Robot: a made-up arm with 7 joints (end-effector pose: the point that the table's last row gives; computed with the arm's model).
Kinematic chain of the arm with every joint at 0, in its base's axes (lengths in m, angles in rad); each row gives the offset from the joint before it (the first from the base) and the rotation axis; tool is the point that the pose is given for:
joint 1: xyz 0 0 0.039 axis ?
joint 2: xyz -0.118 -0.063 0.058 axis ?
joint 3: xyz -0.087 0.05 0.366 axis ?
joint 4: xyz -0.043 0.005 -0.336 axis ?
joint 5: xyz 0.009 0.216 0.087 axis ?
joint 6: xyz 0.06 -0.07 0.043 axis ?
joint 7: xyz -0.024 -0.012 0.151 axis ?
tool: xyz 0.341 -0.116 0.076
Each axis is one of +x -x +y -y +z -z.
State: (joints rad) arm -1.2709 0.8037 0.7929 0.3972 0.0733 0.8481 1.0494
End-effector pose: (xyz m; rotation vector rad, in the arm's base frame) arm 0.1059 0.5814 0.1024 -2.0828 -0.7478 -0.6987
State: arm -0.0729 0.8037 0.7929 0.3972 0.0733 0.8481 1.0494
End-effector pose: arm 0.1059 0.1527 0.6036 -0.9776 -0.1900 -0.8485
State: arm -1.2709 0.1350 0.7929 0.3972 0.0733 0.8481 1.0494
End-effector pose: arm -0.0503 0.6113 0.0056 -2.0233 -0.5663 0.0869
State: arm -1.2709 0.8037 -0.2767 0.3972 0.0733 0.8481 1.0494
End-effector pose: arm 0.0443 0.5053 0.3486 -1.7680 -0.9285 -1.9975
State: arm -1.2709 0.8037 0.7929 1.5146 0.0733 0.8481 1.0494
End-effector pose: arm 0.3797 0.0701 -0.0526 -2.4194 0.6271 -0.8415
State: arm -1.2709 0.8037 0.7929 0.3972 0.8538 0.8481 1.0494
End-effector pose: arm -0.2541 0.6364 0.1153 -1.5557 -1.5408 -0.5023
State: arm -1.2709 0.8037 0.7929 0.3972 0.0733 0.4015 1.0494
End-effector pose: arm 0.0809 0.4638 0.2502 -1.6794 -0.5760 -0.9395
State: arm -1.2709 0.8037 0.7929 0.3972 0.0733 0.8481 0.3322
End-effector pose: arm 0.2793 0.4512 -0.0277 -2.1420 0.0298 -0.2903
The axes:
joint 1: +x
joint 2: -z
joint 3: +z
joint 4: +y
joint 5: -y
joint 6: -x
joint 7: -z

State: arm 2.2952 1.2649 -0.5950 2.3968 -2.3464 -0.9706 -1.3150
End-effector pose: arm 0.1368 -0.4470 0.1444 0.8040 -0.5526 -0.5000
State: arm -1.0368 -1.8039 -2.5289 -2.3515 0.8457 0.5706 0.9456
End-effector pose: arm -0.3352 -0.3587 -0.1415 -0.6085 2.6314 -0.9392
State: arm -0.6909 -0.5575 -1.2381 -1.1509 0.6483 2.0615 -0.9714
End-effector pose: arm -0.0224 0.3997 0.3608 -2.1601 -0.2765 -1.7708
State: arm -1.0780 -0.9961 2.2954 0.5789 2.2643 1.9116 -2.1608
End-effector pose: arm -0.5313 -0.0732 0.4689 0.3950 0.5461 -2.6390
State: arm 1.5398 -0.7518 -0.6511 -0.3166 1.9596 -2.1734 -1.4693
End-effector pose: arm -0.5073 -0.2122 -0.2859 0.7467 2.3494 -0.3043
